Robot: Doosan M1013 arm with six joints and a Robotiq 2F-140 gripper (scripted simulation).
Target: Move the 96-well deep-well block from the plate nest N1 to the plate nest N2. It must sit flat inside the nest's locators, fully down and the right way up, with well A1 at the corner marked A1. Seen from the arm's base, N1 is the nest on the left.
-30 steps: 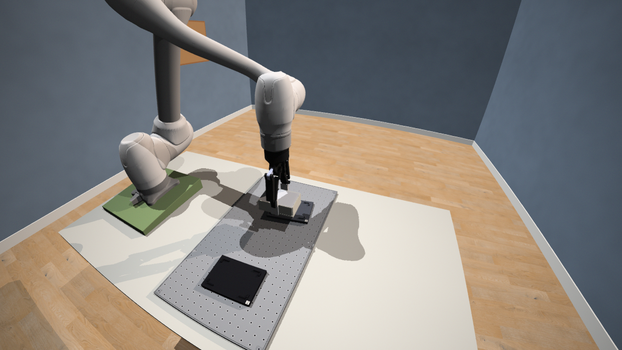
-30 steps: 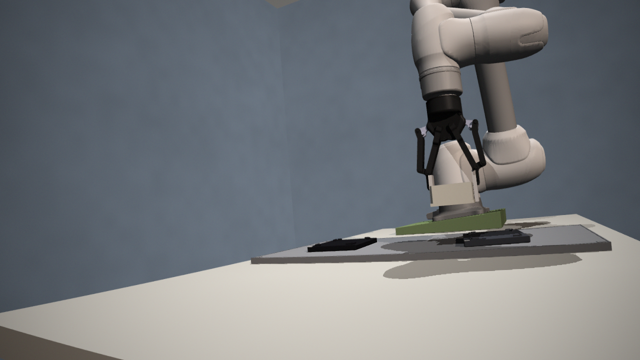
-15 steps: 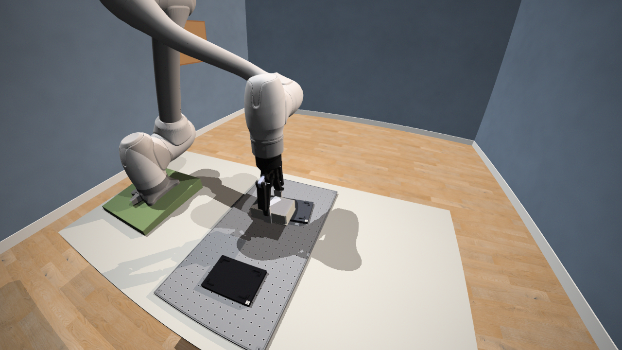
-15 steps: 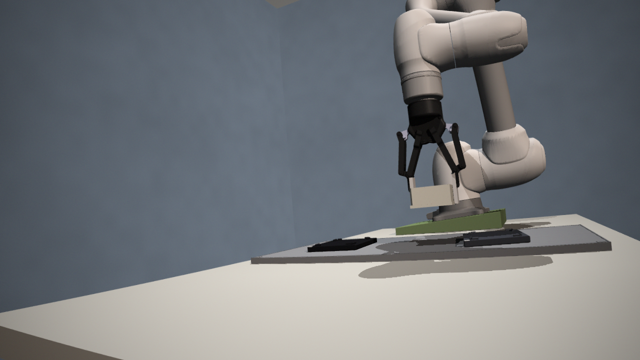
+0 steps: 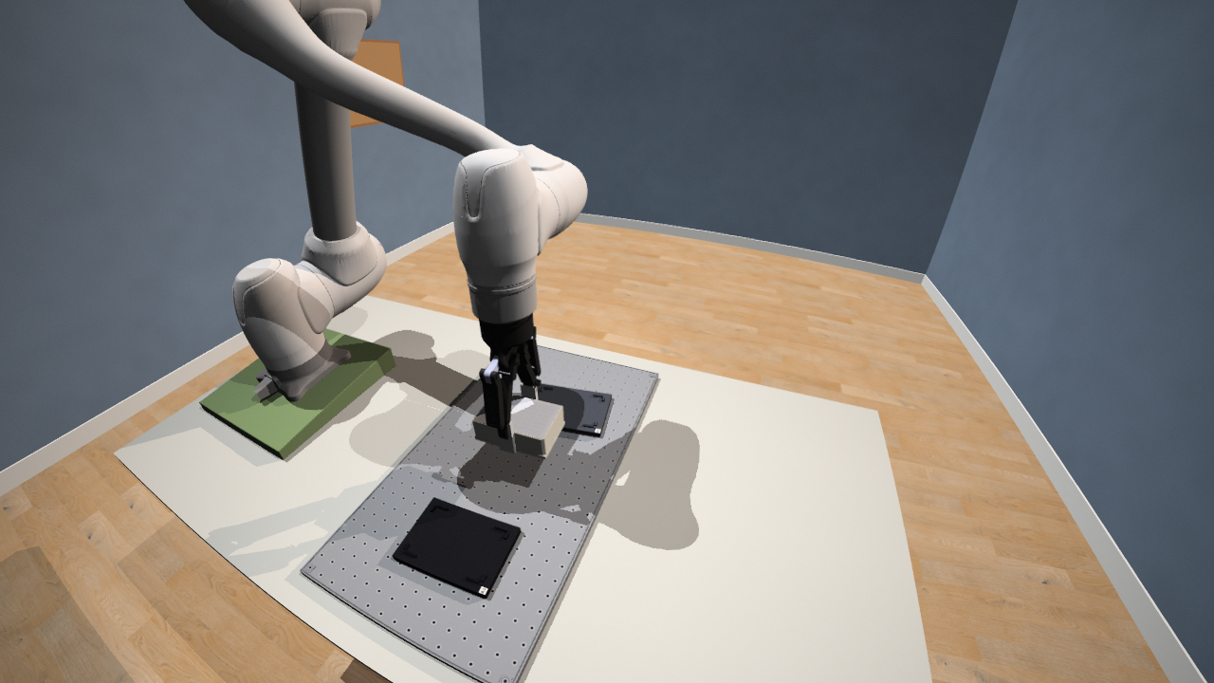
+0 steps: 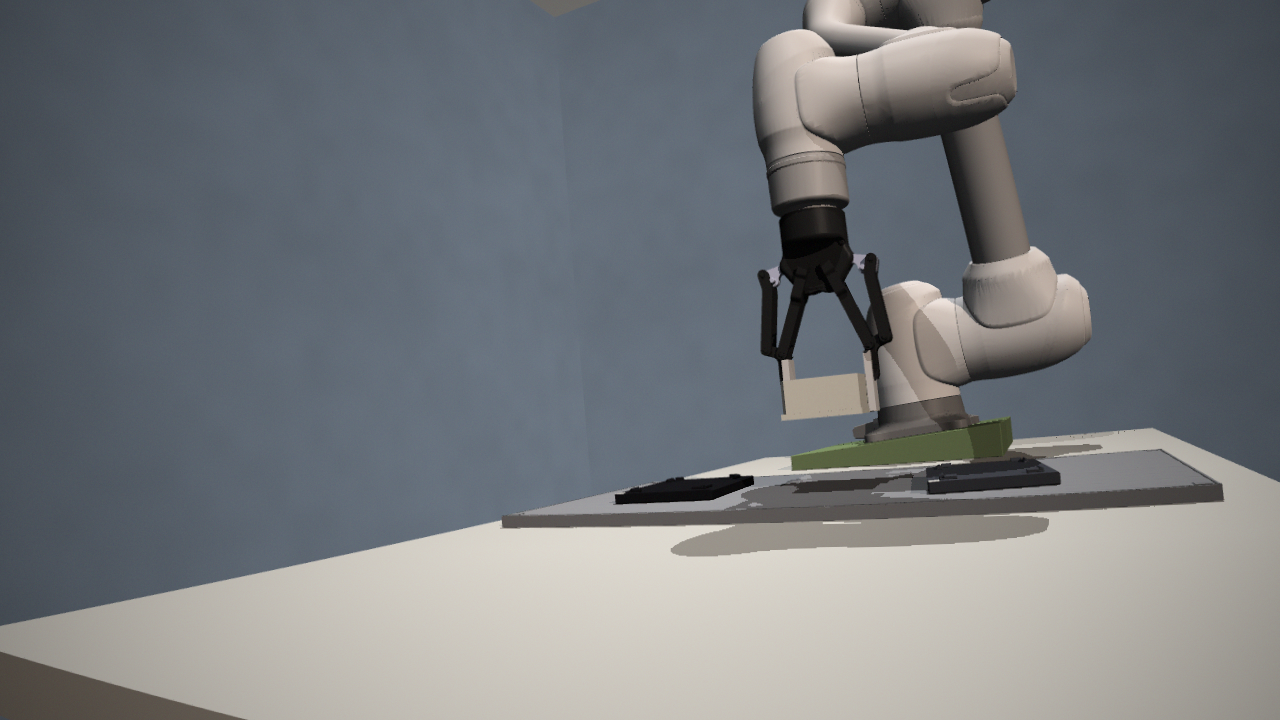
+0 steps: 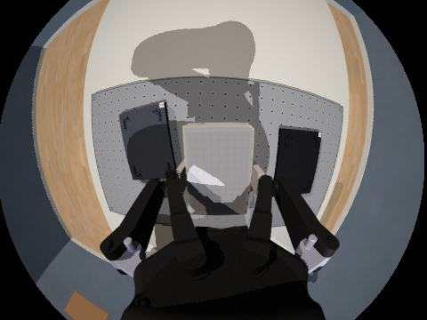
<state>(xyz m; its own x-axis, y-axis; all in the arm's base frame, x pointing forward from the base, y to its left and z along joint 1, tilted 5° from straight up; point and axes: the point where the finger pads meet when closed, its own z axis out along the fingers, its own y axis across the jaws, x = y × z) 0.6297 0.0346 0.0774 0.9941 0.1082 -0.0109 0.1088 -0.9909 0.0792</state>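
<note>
Right now the white corner mark is 70 mm ahead of my hand, 240 mm to the right of it and 100 mm below it. From my hand the other things lie so: 96-well deep-well block (10 mm below).
</note>
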